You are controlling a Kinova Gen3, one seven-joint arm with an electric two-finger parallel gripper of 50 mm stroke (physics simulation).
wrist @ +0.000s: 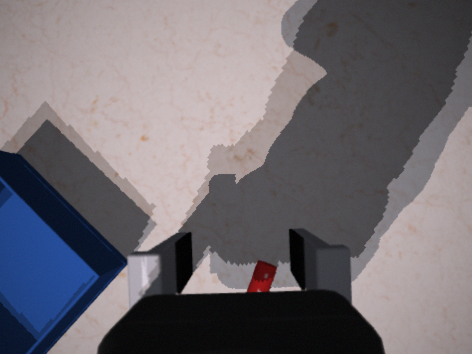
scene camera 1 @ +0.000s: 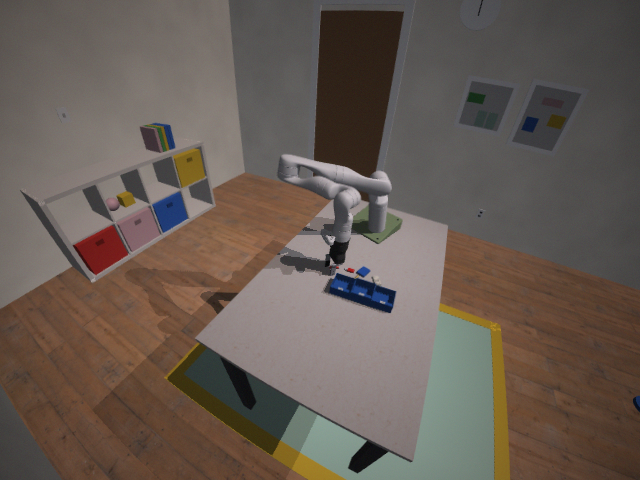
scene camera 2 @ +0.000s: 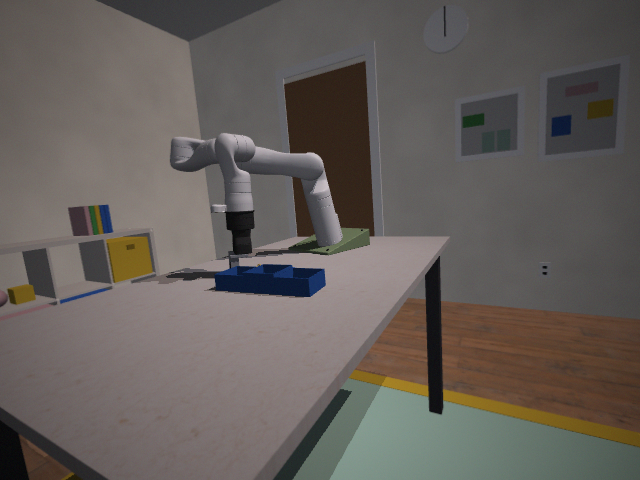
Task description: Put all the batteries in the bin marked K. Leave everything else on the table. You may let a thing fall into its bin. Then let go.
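Seen in the pictures: gripper, fingertip midpoint: (wrist: 240,251) (scene camera 1: 329,270); arm's base at its link origin: (scene camera 1: 376,227) (scene camera 2: 329,241).
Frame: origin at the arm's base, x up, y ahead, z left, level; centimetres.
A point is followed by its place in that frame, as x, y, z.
Observation:
A red battery (wrist: 262,276) @(-1.9, 39.9, -2.3) (scene camera 1: 336,267) @(-2.2, 38.4, -0.3) lies on the table. In the wrist view its upper end shows between the finger pads, and the rest is hidden behind the gripper body. My gripper (scene camera 1: 330,265) @(-2.9, 41.4, -2.0) (scene camera 2: 234,261) (wrist: 240,251) @(-2.9, 41.4, -2.0) is open and empty, pointing down low over the battery. The blue three-bin tray (scene camera 1: 361,300) @(-1.0, 48.6, 18.1) (scene camera 2: 268,285) @(-0.9, 48.0, 20.0) stands beside it; one end of the tray (wrist: 75,225) @(-1.3, 46.8, 4.0) shows at the left of the wrist view. The bin K (scene camera 1: 393,301) @(0.0, 41.9, 28.5) is the tray's right end in scene camera 1, away from the gripper. Its label is too small to read there.
A red USB stick (scene camera 1: 350,270) @(-2.2, 36.1, 5.6), a blue block (scene camera 1: 363,271) @(-1.9, 33.1, 10.5) and a white domino (scene camera 1: 376,279) @(-2.4, 33.3, 17.2) lie behind the tray in scene camera 1, with a small brass bolt (scene camera 1: 356,276) @(-2.1, 37.6, 9.6). The green base plate (scene camera 1: 379,237) @(-1.2, 5.9, 5.0) (scene camera 2: 356,239) @(0.3, -5.0, 8.7) carries the arm.

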